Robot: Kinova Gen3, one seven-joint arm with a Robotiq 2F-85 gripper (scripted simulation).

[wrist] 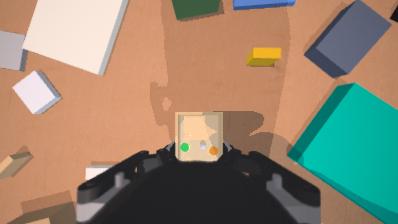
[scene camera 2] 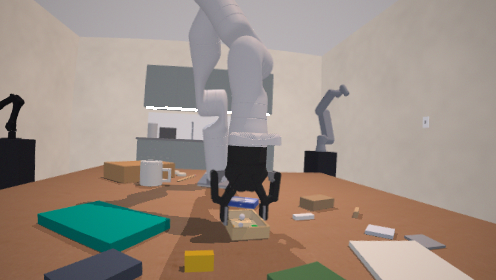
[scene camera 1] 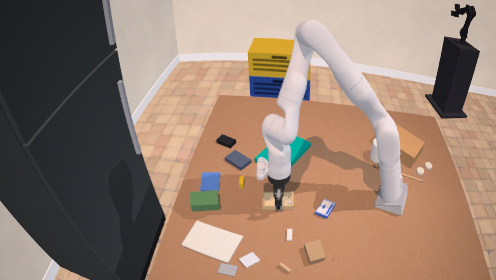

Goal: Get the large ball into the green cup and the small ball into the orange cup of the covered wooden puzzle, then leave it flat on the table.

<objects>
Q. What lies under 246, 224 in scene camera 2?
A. A covered wooden puzzle.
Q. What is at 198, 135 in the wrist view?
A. A covered wooden puzzle.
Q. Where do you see a teal slab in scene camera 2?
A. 102, 226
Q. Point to a cream board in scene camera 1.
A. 214, 242
</objects>
